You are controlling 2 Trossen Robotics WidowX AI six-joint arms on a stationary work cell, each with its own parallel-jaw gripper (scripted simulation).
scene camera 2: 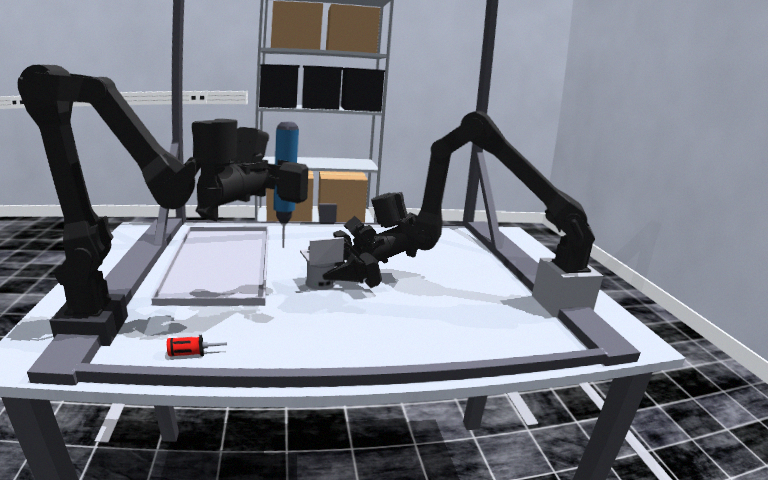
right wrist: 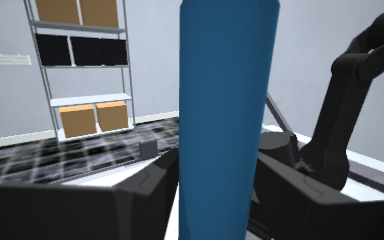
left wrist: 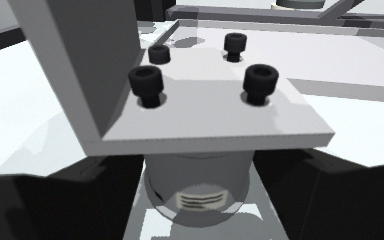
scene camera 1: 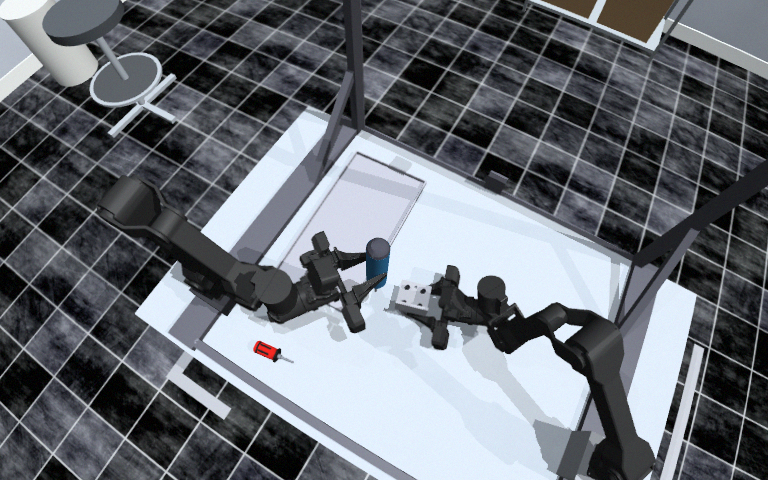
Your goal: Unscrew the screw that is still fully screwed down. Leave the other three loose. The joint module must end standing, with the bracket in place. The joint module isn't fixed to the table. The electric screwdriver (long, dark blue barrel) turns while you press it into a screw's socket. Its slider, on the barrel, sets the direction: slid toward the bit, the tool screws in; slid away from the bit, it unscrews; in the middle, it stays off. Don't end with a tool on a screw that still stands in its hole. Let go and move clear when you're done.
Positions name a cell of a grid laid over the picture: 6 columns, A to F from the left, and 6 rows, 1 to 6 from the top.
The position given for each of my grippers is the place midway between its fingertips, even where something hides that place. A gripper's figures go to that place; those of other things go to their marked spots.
Labels:
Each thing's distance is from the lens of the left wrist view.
my left gripper (left wrist: D4): 11 cm
bracket (left wrist: B2): 5 cm
shallow tray (left wrist: F2): 32 cm
The marked spots on the bracket and the shallow tray are 29 cm apart.

